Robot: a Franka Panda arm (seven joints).
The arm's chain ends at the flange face. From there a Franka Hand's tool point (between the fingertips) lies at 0.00 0.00 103.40 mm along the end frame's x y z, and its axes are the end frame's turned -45 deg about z.
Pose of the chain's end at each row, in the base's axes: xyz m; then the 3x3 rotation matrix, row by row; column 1 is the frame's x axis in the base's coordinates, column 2 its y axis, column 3 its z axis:
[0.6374, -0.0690, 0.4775], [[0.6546, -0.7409, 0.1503], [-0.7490, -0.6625, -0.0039], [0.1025, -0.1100, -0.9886]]
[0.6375, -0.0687, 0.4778], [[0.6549, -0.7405, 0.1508], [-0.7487, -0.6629, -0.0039], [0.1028, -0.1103, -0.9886]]
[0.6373, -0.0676, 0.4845], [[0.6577, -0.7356, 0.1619], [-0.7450, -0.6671, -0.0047], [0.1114, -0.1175, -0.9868]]
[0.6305, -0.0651, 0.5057], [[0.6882, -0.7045, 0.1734], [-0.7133, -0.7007, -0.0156], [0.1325, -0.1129, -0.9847]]
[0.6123, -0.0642, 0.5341], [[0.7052, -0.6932, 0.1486], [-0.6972, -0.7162, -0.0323], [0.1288, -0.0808, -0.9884]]
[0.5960, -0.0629, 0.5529], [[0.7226, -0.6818, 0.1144], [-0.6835, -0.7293, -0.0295], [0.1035, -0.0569, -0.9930]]
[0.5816, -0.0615, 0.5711], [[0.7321, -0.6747, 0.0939], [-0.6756, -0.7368, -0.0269], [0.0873, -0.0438, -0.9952]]
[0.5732, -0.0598, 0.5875], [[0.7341, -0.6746, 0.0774], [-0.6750, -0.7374, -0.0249], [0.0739, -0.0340, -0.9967]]
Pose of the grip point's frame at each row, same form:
[0.6529, -0.0694, 0.3753], [[0.9868, -0.0610, 0.1503], [-0.0612, -0.9981, -0.0039], [0.1503, -0.0053, -0.9886]]
[0.6531, -0.0691, 0.3756], [[0.9867, -0.0605, 0.1508], [-0.0607, -0.9982, -0.0039], [0.1507, -0.0053, -0.9886]]
[0.6540, -0.0681, 0.3825], [[0.9852, -0.0551, 0.1619], [-0.0551, -0.9985, -0.0047], [0.1619, -0.0043, -0.9868]]
[0.6484, -0.0667, 0.4039], [[0.9848, -0.0115, 0.1734], [-0.0089, -0.9998, -0.0156], [0.1735, 0.0139, -0.9847]]
[0.6277, -0.0675, 0.4319], [[0.9888, 0.0085, 0.1486], [0.0134, -0.9994, -0.0323], [0.1482, 0.0339, -0.9884]]
[0.6078, -0.0660, 0.4502], [[0.9931, 0.0288, 0.1144], [0.0324, -0.9990, -0.0295], [0.1134, 0.0330, -0.9930]]
[0.5913, -0.0643, 0.4682], [[0.9948, 0.0406, 0.0939], [0.0433, -0.9987, -0.0269], [0.0927, 0.0308, -0.9952]]
[0.5812, -0.0624, 0.4844], [[0.9961, 0.0421, 0.0774], [0.0441, -0.9987, -0.0249], [0.0763, 0.0282, -0.9967]]

